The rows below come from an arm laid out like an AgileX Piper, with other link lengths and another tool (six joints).
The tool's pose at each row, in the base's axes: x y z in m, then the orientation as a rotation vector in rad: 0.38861, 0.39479, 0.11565, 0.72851, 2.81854, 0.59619; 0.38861, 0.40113, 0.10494, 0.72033, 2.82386, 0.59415; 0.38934, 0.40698, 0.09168, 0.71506, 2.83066, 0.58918; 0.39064, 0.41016, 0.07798, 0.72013, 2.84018, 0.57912; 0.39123, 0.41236, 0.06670, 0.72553, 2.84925, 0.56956; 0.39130, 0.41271, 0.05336, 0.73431, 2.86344, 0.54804; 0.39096, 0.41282, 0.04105, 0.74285, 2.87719, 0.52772; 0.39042, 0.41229, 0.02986, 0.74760, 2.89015, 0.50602; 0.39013, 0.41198, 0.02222, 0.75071, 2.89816, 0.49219; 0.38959, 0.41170, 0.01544, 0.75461, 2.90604, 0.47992; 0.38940, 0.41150, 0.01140, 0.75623, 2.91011, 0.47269
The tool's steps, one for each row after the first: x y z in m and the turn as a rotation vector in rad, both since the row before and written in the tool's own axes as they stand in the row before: 0.00382, 0.00059, 0.01183, 0.00215, 0.00343, -0.00567; 0.00305, -0.00052, 0.01418, 0.00472, 0.00404, -0.00392; 0.00123, -0.00254, 0.01384, 0.00977, 0.00570, 0.00269; 0.00116, -0.00252, 0.01117, 0.00933, 0.00554, 0.00295; 0.00074, -0.00496, 0.01237, 0.01845, 0.00667, 0.00431; 0.00084, -0.00472, 0.01134, 0.01751, 0.00684, 0.00426; 0.00057, -0.00473, 0.01015, 0.01762, 0.00545, 0.00165; 0.00030, -0.00303, 0.00702, 0.01113, 0.00336, 0.00112; 0.00049, -0.00275, 0.00621, 0.01022, 0.00389, 0.00175; 0.00014, -0.00157, 0.00373, 0.00576, 0.00171, 0.00060
